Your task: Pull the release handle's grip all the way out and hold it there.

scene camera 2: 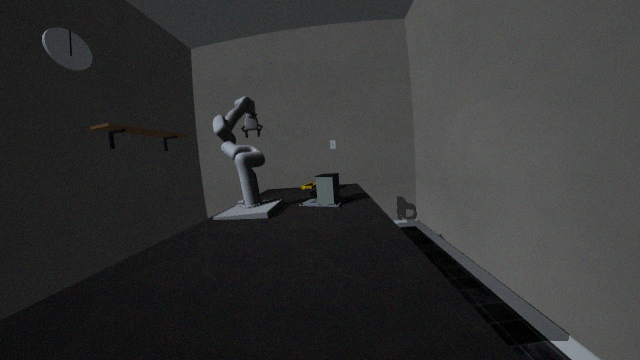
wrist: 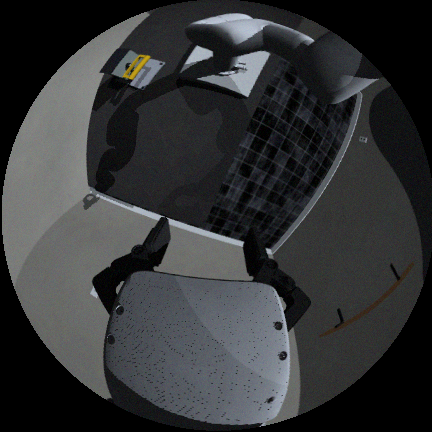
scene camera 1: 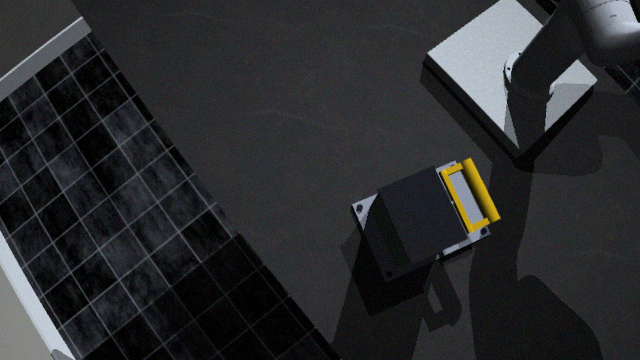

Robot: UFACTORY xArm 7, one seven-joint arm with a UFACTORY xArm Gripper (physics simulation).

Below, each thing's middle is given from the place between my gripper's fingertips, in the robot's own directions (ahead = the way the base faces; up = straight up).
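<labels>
With the base plate (scene camera 1: pixel 362 210) as my reference, my hand is still well short of it. My hand is also a long way to the left of the plate, and far above it.
</labels>
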